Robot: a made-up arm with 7 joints.
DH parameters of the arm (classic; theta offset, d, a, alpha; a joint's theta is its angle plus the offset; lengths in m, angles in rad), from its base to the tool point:
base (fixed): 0 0 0 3.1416
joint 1: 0 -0.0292 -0.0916 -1.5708
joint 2: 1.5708 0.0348 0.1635 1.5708
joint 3: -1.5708 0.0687 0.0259 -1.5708
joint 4: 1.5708 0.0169 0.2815 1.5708
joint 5: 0 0.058 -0.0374 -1.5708
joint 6: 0 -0.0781 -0.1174 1.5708
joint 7: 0 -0.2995 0.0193 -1.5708
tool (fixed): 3.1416 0.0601 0 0
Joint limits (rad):
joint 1: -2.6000..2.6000
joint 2: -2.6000..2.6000
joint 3: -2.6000..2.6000
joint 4: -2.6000..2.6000
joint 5: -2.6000..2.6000
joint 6: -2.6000..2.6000
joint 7: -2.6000..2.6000
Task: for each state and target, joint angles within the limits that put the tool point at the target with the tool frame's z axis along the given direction. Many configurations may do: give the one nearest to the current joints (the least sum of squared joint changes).
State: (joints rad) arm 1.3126 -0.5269 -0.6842 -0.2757 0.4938 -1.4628 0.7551
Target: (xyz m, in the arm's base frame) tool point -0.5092 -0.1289 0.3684 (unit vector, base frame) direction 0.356 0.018 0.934
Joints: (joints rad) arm 0.2917 -0.0079 -0.5746 0.4173 0.0708 -1.4258 0.5378
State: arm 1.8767 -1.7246 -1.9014 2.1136 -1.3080 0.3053 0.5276
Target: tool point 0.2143 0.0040 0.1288 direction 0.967 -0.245 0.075
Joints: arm 1.4881 -1.3460 -2.0524 2.0686 -0.7584 1.5631 0.3577
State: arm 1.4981 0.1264 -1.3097 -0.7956 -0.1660 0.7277 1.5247
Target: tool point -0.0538 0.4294 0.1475 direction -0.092 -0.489 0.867
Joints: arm 1.8865 0.8356 -1.4641 -0.2894 0.6553 0.1074 0.8310
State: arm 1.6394 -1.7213 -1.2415 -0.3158 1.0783 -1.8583 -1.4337
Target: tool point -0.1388 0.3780 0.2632 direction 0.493 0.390 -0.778
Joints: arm 1.1623 -1.4974 -1.6636 -0.9390 0.5063 -1.5394 -0.7925
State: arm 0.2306 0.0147 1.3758 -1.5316 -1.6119 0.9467 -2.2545
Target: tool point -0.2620 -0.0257 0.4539 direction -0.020 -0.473 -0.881
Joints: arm 0.3330 0.1066 0.5075 -1.1878 -1.4254 0.5549 -2.6000
